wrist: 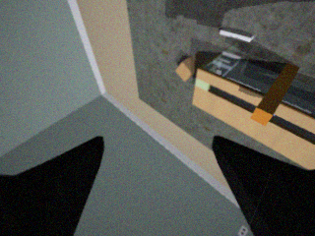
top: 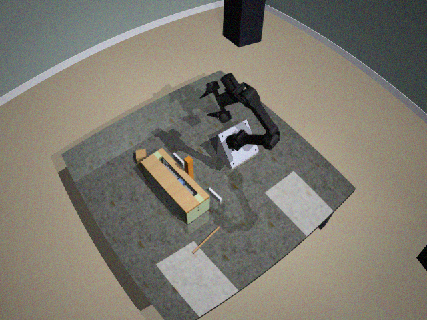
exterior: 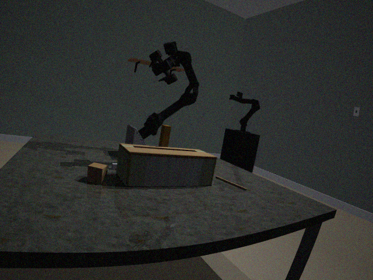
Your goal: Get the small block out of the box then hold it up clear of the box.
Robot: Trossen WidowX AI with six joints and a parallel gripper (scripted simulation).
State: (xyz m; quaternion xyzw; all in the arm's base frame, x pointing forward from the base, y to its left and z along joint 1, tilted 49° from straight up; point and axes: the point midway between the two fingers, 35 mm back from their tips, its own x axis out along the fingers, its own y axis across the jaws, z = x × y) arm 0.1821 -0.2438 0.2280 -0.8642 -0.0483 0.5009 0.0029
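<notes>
Right now my gripper tip is 180 mm short of the box, 60 mm to the right of it and 390 mm above it. From my gripper tip the other things lie so: small blue block: 180 mm ahead, 80 mm to the left, 360 mm below; then tan cube: 280 mm ahead, 210 mm to the right, 420 mm below; then orange bar: 120 mm ahead, 70 mm to the left, 340 mm below.
</notes>
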